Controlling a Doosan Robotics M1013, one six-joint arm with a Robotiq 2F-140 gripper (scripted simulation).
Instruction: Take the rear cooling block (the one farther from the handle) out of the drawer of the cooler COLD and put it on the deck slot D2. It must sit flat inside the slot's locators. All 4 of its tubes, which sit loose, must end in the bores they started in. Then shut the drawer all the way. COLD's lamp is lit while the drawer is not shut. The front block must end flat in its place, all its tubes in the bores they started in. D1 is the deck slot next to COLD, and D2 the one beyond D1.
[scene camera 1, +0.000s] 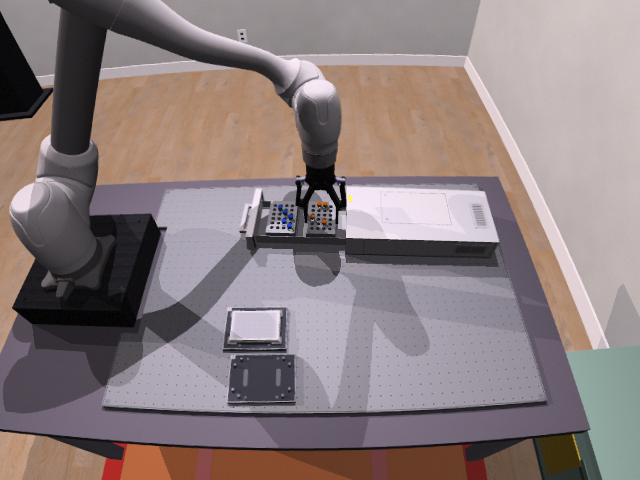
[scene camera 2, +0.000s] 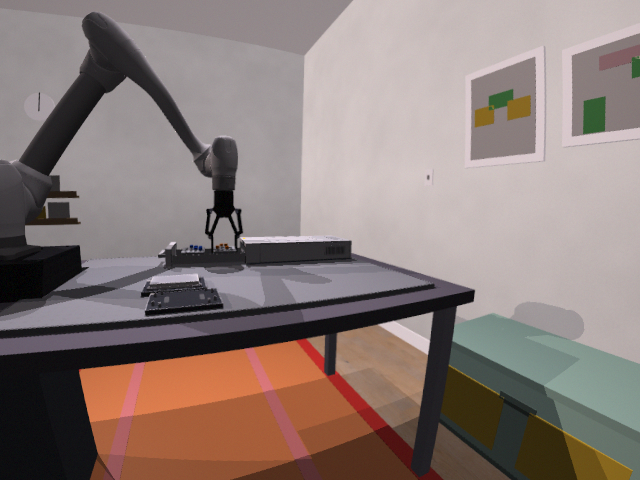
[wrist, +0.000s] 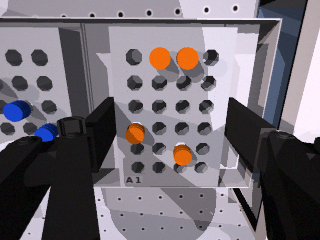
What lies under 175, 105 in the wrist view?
A cooling block.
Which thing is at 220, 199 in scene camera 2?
My gripper.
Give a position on a deck slot D2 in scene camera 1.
261, 386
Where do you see a cooling block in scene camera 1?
314, 228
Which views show my gripper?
Scene camera 1, scene camera 2 and the wrist view: all of them.
